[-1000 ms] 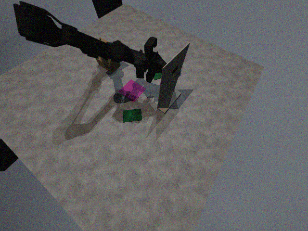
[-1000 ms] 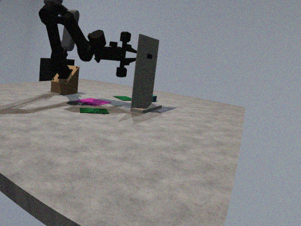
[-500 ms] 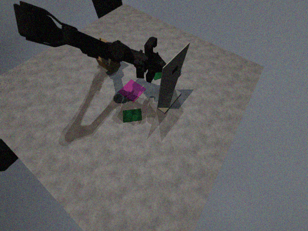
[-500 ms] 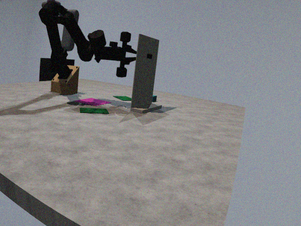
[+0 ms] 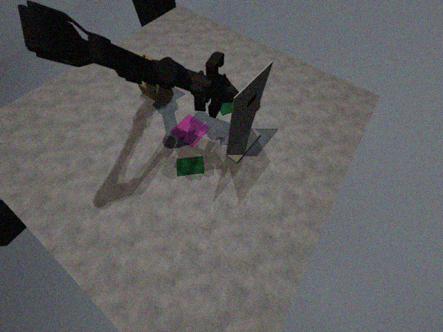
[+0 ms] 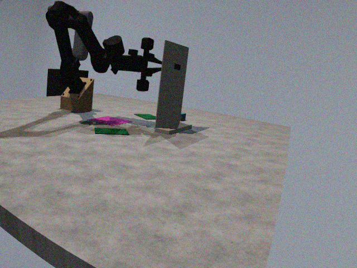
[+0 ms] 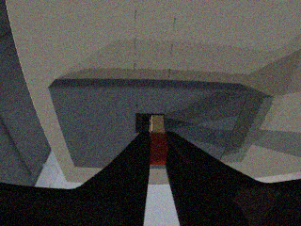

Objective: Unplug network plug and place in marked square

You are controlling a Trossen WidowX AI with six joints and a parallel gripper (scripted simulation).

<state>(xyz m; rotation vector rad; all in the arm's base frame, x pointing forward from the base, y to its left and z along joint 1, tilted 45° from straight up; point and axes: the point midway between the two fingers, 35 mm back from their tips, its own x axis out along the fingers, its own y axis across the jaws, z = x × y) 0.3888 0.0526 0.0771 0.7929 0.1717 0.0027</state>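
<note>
Right now my gripper tip is 18 cm past the magenta marked square, 7 cm to the left of it and 21 cm above it. Round my gripper tip: small teal block 2 cm behind, 20 cm to the left, 20 cm below; network plug right at my gripper tip; grey upright panel 3 cm ahead, 8 cm below.
</note>
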